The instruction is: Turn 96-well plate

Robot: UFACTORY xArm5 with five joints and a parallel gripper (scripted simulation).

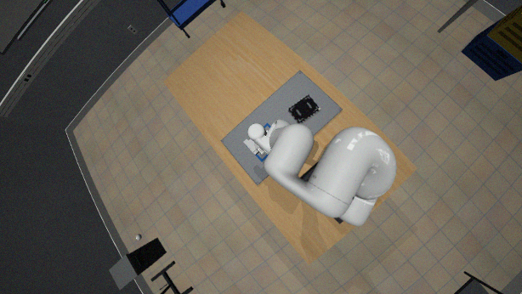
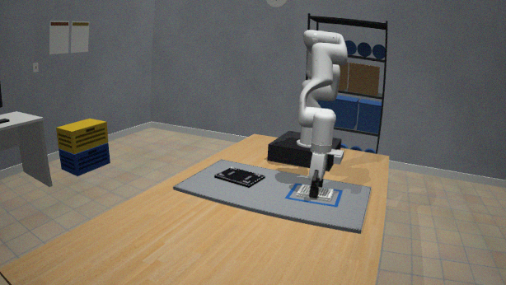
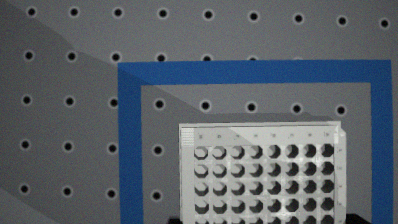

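Now: hand 32 cm to the left of the black plate nest, 2 cm past it and 1 cm above it. From my hand the other things lie so: A1 mark 38 cm to the right, 9 cm behind, 1 cm below; then white 96-well plate 1 cm below.
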